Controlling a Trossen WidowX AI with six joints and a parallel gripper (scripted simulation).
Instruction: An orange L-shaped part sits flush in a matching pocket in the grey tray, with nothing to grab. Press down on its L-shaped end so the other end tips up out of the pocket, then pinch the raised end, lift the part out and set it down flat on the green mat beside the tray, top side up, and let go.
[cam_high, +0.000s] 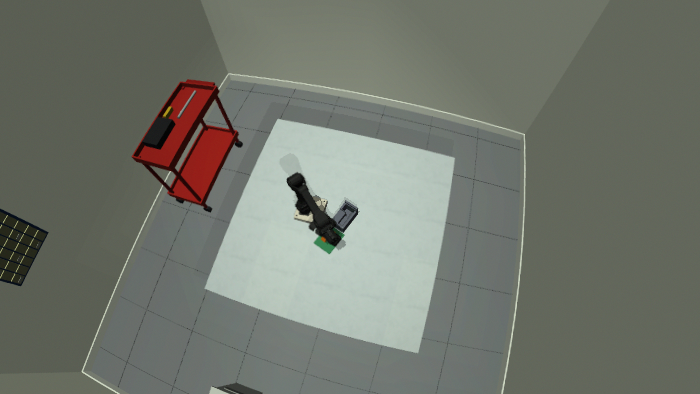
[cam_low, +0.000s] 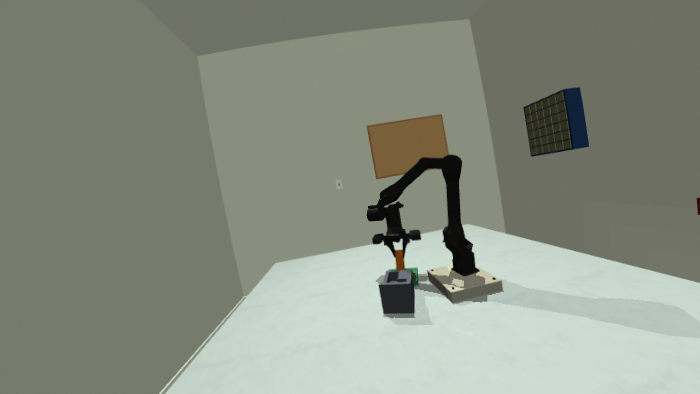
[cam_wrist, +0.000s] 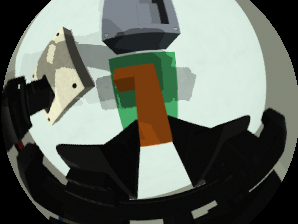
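Now: the orange L-shaped part 3 cm to the left of my gripper tip and 3 cm below it. Also, from my gripper tip: green mat 1 cm ahead, 2 cm to the left, 9 cm below.
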